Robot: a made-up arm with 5 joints. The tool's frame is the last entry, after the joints. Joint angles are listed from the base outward. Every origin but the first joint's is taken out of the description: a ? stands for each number. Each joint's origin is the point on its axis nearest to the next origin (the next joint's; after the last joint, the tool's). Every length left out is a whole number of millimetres.
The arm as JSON. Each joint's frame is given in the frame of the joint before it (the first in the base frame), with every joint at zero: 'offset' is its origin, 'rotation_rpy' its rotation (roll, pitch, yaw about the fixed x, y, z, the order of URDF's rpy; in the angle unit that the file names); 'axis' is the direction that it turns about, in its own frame. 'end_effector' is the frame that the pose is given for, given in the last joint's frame.
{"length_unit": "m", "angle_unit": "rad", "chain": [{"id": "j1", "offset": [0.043, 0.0, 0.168], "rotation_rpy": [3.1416, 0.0, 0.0], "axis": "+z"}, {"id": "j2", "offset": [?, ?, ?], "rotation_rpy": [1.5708, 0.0, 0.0], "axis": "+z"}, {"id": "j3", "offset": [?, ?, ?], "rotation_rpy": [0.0, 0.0, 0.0], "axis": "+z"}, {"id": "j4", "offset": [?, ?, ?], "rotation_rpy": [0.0, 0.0, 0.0], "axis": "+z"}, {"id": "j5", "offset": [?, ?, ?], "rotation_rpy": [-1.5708, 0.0, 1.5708], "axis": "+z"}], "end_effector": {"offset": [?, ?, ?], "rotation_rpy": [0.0, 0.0, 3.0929]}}
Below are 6 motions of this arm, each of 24 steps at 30 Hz.
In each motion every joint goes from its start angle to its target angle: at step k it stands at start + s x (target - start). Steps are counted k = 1, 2, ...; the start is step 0. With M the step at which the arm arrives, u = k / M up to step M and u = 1 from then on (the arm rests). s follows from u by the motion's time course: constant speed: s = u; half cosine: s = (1 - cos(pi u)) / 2; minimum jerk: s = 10 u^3 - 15 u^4 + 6 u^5.
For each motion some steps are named. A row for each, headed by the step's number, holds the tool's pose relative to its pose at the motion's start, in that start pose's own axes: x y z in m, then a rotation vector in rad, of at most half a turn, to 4 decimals.
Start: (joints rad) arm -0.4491 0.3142 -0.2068 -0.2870 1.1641
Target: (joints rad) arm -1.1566 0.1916 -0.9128 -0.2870 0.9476
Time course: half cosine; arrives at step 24
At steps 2, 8, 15, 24:
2: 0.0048 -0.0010 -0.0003 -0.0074 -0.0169 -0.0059
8: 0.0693 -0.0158 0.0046 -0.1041 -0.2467 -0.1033
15: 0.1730 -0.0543 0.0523 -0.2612 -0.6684 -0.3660
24: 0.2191 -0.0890 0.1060 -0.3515 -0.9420 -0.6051

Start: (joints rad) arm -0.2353 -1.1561 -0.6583 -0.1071 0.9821
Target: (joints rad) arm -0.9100 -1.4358 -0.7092 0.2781 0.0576
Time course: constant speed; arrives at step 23
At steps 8, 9, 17, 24:
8: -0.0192 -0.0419 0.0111 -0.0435 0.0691 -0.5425
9: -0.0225 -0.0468 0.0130 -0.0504 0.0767 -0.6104
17: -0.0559 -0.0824 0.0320 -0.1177 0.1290 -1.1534
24: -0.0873 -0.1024 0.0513 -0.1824 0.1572 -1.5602

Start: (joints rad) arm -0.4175 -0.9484 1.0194 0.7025 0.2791
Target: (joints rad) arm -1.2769 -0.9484 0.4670 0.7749 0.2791
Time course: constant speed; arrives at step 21
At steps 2, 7, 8, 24:
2: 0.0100 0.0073 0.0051 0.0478 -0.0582 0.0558
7: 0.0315 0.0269 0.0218 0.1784 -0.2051 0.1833
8: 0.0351 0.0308 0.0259 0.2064 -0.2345 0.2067
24: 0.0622 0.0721 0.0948 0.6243 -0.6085 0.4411

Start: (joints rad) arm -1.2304 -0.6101 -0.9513 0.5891 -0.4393
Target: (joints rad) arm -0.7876 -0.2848 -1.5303 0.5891 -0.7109
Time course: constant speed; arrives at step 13
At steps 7, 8, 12, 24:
7: 0.0060 0.0006 -0.0085 -0.0298 -0.1790 0.0600
8: 0.0065 0.0004 -0.0092 -0.0301 -0.2034 0.0701
12: 0.0079 -0.0009 -0.0104 -0.0221 -0.2965 0.1143
24: 0.0081 -0.0013 -0.0103 -0.0179 -0.3185 0.1262

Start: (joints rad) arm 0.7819 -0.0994 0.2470 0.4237 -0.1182
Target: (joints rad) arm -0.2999 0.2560 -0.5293 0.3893 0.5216
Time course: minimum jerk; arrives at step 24
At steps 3, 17, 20, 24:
3: 0.0009 0.0046 -0.0005 0.0156 -0.0049 0.0196
17: -0.0266 0.2412 0.0817 0.8379 -0.4581 0.8423
20: -0.0408 0.2651 0.1096 0.9524 -0.5520 0.9176
24: -0.0455 0.2716 0.1186 0.9870 -0.5819 0.9380

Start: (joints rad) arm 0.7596 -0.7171 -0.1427 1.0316 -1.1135
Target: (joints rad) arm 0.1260 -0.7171 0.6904 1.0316 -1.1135
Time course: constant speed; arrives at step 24
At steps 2, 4, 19, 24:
2: -0.0091 -0.0059 -0.0083 -0.0432 0.0750 0.0108
4: -0.0191 -0.0120 -0.0156 -0.0865 0.1493 0.0252
19: -0.1034 -0.0699 -0.0343 -0.4144 0.6673 0.2455
24: -0.1280 -0.0939 -0.0269 -0.5228 0.8172 0.3617

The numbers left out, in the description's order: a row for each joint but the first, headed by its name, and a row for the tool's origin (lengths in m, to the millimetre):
j2: 0.038 0.006 0.0
j3: 0.04 -0.16 0.0
j4: 0.139 -0.005 0.0
j5: 0.059 0.0 0.0
tool: 0.0 0.0 0.0

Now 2 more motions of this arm.
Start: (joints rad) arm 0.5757 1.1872 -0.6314 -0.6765 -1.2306
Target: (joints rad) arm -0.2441 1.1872 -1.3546 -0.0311 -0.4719
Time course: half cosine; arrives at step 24
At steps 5, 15, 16, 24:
5: -0.0286 0.0181 -0.0050 0.0349 0.0769 0.0678
15: -0.1846 0.1326 0.0325 0.3419 0.4528 0.4272
16: -0.1978 0.1442 0.0422 0.3819 0.4834 0.4593
24: -0.2460 0.1926 0.0934 0.5690 0.5972 0.5858

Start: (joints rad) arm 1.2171 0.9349 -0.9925 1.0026 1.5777
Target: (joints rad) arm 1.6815 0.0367 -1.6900 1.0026 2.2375
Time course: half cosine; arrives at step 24
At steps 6, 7, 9, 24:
6: -0.0230 -0.0304 0.0534 -0.2333 0.0476 0.0460
7: -0.0304 -0.0379 0.0729 -0.3104 0.0713 0.0633
9: -0.0459 -0.0499 0.1200 -0.4842 0.1402 0.1062
24: -0.0520 0.0336 0.4012 -1.3684 0.9441 0.4269

